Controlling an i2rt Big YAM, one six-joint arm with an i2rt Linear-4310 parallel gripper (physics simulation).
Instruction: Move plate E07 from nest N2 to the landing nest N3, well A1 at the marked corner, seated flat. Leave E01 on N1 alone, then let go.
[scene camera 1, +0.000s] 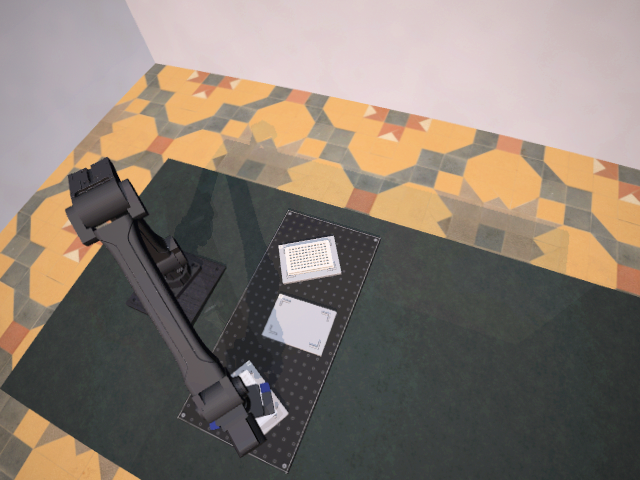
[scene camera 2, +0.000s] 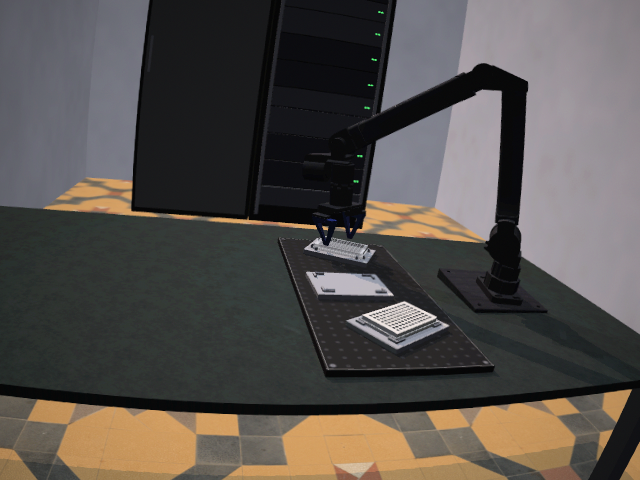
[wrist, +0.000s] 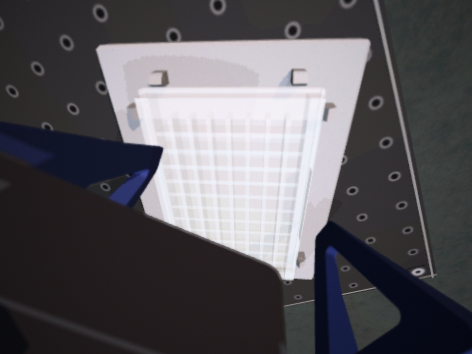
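Note:
A clear-white gridded plate (scene camera 1: 248, 376) (scene camera 2: 346, 249) (wrist: 235, 165) lies on a pale nest (scene camera 2: 365, 258) (wrist: 345, 75) at the board's far end in scene camera 2. My gripper (scene camera 1: 239, 406) (scene camera 2: 338, 239) (wrist: 244, 195) is open and empty, low over this plate. In the wrist view the left fingertip overlaps the plate's left edge, and the right fingertip is outside its lower right. A bare nest (scene camera 1: 299, 325) (scene camera 2: 348, 284) with corner clips is in the middle. A cream plate (scene camera 1: 310, 256) (scene camera 2: 400, 317) sits on the third nest (scene camera 1: 337, 260) (scene camera 2: 413, 342). Labels and the A1 mark are unreadable.
The nests stand on a dark perforated board (scene camera 1: 310, 379) (scene camera 2: 356, 359) (wrist: 360, 160) on a dark green table (scene camera 1: 465, 361) (scene camera 2: 155, 310). The arm's base plate (scene camera 1: 209, 289) (scene camera 2: 465, 291) is beside the board. A dark rack cabinet (scene camera 2: 201, 113) stands behind the table.

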